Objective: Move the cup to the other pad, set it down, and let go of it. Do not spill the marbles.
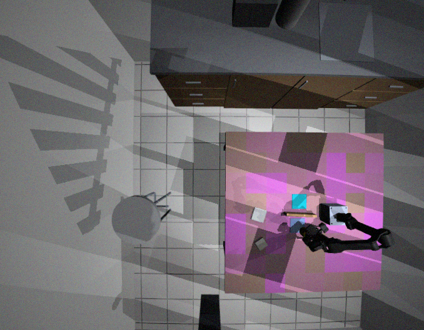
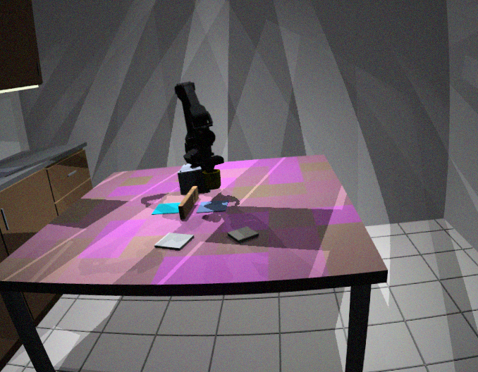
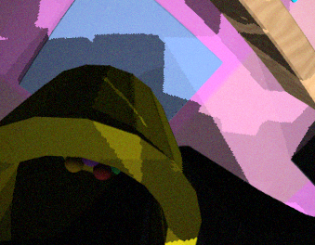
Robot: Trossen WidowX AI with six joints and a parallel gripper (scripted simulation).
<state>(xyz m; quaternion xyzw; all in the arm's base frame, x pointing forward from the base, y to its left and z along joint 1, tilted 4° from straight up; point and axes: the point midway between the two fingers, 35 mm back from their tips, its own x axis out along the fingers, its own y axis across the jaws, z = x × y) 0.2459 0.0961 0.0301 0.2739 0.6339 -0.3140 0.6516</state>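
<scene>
Now: gripper tip 190 mm to the left of the cyan pad, 120 mm above it and 20 mm short of it. The rest, counted from my gripper tip: wooden bar 100 mm below, 90 mm to the right, 20 mm ahead; then blue pad 120 mm below, 20 mm ahead, 10 mm to the left; then yellow cup 20 mm to the left, 20 mm ahead.
</scene>
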